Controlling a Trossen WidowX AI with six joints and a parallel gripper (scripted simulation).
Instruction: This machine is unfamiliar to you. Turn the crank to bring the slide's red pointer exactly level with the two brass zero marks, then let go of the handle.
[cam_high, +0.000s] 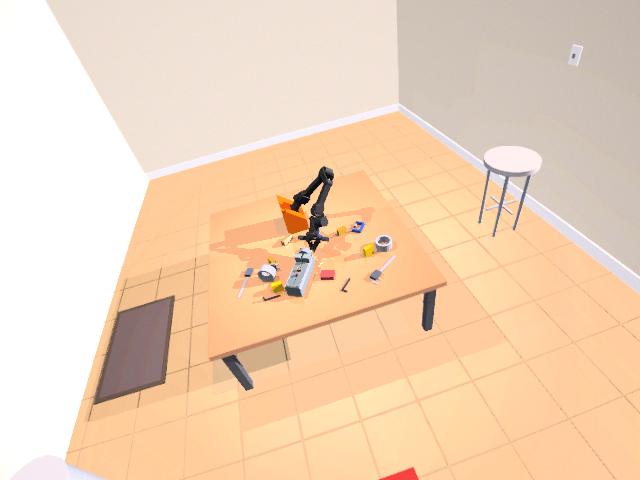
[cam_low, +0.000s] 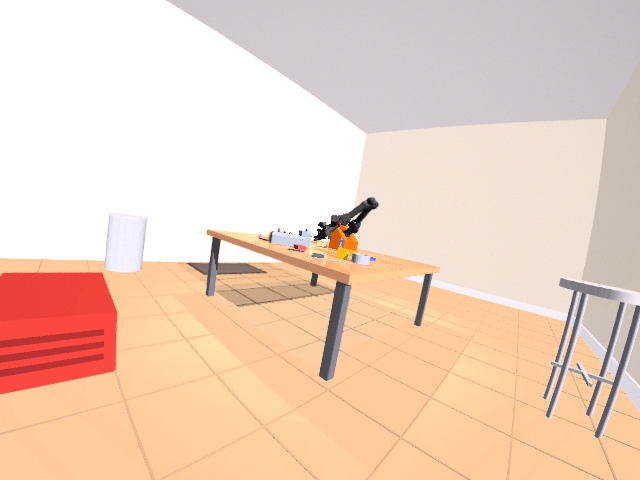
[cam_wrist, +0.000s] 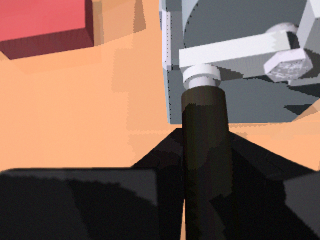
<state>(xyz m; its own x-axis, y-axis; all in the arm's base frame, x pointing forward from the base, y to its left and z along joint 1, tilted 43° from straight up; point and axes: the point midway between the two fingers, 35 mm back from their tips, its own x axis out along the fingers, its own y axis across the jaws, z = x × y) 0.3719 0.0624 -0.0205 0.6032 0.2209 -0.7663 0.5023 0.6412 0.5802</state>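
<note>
The dark crank handle is 2 cm behind my gripper tip, 1 cm to the left of it and 3 cm above it. From my gripper tip the other things lie so: red pointer (16 cm ahead, 13 cm to the right, 3 cm above); red block (17 cm ahead, 4 cm to the left, 5 cm below).
</note>
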